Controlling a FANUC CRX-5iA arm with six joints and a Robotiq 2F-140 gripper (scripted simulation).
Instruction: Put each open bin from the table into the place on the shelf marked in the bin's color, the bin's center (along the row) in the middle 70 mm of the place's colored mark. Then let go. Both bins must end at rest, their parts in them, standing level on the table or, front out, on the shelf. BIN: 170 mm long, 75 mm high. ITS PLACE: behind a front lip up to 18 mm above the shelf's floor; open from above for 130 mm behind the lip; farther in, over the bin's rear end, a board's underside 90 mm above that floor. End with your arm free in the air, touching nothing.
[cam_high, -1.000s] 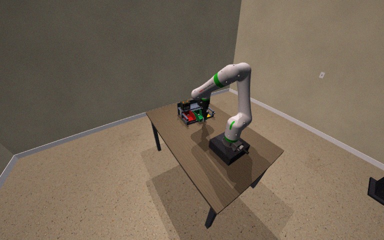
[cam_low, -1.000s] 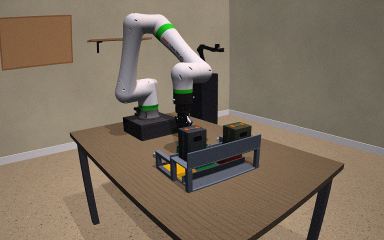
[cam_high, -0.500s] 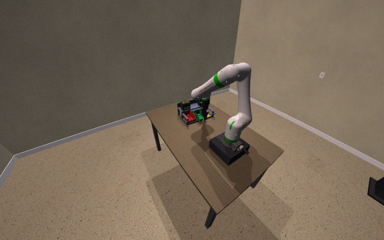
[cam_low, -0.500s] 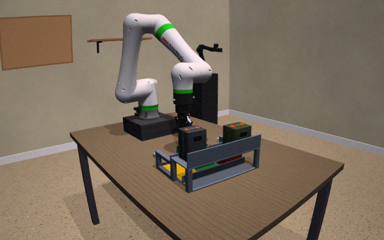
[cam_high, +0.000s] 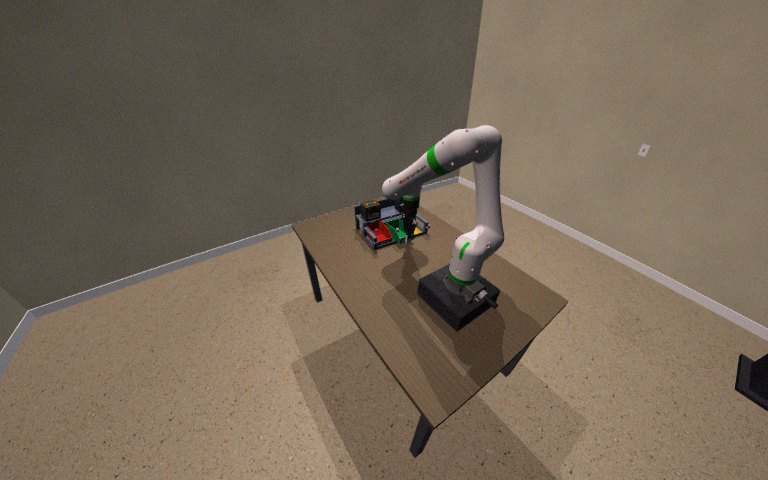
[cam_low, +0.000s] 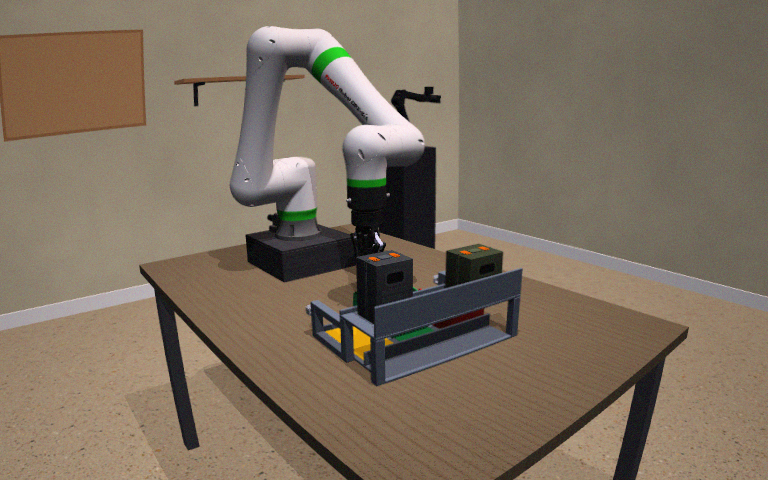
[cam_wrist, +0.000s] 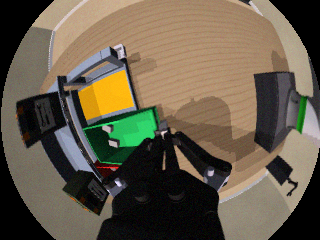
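The green bin lies 10 cm ahead of my hand and 1 cm below it. From my hand the other things lie so: olive box (26 cm ahead, 10 cm to the left, 9 cm above); then black box (24 cm ahead, 13 cm to the right, 10 cm above); then red bin (16 cm ahead, 11 cm to the left, 2 cm below).
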